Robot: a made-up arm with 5 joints.
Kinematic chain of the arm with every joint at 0, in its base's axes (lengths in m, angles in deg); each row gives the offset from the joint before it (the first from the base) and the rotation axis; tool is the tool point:
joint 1: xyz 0 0 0.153 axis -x
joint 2: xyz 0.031 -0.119 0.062 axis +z
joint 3: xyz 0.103 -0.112 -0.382 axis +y
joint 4: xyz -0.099 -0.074 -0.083 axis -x
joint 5: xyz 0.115 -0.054 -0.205 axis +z
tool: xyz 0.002 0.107 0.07
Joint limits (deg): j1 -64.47..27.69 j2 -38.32..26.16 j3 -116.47..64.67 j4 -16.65..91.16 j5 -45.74..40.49
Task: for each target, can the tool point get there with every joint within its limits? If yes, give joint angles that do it. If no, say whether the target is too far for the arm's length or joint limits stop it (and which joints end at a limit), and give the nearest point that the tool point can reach.
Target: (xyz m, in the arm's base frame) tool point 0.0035 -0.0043 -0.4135
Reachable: yes | joints -24.30 -18.94 34.42 -6.11 -9.23
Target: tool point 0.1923 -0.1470 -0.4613
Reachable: yes | joints -17.46 7.48 -1.51 36.85 -3.37
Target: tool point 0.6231 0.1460 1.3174
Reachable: no: too far | nearest point 0.3330 -0.3028 0.1535 | short by 1.281 m
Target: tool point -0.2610 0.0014 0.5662
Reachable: no: joint limits stop it (at a limit: joint 1, joint 2, joint 3, joint 4, joint 5) | nearest point -0.0504 -0.5000 0.1992 | short by 0.656 m
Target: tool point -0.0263 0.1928 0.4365
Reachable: no: joint limits stop it (at a limit: joint 1, joint 2, joint 3, joint 4) | nearest point 0.3082 0.1280 -0.0144 | short by 0.565 m
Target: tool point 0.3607 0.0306 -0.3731
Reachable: yes | joints -35.86 13.70 -57.73 41.37 15.06
